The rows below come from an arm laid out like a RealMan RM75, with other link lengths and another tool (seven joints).
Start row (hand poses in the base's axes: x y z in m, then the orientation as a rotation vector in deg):
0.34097, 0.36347, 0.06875, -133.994, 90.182, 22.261
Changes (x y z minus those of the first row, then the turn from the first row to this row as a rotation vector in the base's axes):
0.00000, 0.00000, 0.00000, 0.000, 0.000, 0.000
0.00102, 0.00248, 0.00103, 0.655, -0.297, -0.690
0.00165, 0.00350, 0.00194, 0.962, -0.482, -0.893
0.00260, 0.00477, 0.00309, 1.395, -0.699, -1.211
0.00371, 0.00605, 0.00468, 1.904, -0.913, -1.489
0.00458, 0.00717, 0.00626, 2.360, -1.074, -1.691
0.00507, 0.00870, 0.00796, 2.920, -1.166, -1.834
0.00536, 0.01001, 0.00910, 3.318, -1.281, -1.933
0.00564, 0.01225, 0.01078, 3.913, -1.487, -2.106
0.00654, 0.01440, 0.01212, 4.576, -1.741, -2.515
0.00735, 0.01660, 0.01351, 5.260, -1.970, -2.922
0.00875, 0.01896, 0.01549, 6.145, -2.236, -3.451
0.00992, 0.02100, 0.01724, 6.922, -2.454, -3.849
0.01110, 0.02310, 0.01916, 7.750, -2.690, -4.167
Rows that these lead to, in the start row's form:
0.34097, 0.36347, 0.06875, -133.994, 90.182, 22.261
0.34199, 0.36595, 0.06978, -132.854, 90.447, 22.197
0.34262, 0.36697, 0.07069, -132.418, 90.416, 22.138
0.34357, 0.36824, 0.07184, -131.783, 90.426, 22.101
0.34468, 0.36952, 0.07343, -131.128, 90.349, 22.128
0.34555, 0.37064, 0.07501, -130.587, 90.241, 22.201
0.34604, 0.37217, 0.07671, -130.033, 90.042, 22.440
0.34633, 0.37348, 0.07785, -129.634, 89.874, 22.550
0.34661, 0.37572, 0.07953, -129.009, 89.635, 22.666
0.34751, 0.37787, 0.08087, -128.122, 89.587, 22.716
0.34832, 0.38007, 0.08226, -127.225, 89.534, 22.809
0.34972, 0.38243, 0.08424, -126.069, 89.476, 22.963
0.35089, 0.38447, 0.08599, -125.116, 89.358, 23.129
0.35207, 0.38657, 0.08791, -124.193, 89.116, 23.323

